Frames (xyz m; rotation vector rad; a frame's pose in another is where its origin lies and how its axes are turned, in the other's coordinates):
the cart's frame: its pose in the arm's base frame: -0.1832 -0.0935 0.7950 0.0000 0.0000 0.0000
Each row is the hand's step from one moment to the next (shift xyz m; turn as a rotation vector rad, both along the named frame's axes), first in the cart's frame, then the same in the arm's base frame.
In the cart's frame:
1: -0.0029 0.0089 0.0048 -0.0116 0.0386 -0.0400
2: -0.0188 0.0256 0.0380 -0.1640 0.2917 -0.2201
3: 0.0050 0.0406 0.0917 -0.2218 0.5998 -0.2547
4: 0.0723 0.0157 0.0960 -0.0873 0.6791 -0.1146
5: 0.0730 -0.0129 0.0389 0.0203 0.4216 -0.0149
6: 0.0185 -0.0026 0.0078 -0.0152 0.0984 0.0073
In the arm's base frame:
1: -0.0029 0.0089 0.0048 -0.0116 0.0386 -0.0400
2: -0.0188 0.0256 0.0380 -0.1640 0.2917 -0.2201
3: 0.0050 0.0406 0.0917 -0.2218 0.5998 -0.2547
4: 0.0723 0.0157 0.0960 -0.0873 0.6791 -0.1146
5: 0.0730 -0.0129 0.0389 0.0203 0.4216 -0.0149
6: 0.0185 -0.0026 0.0078 -0.0152 0.0984 0.0073

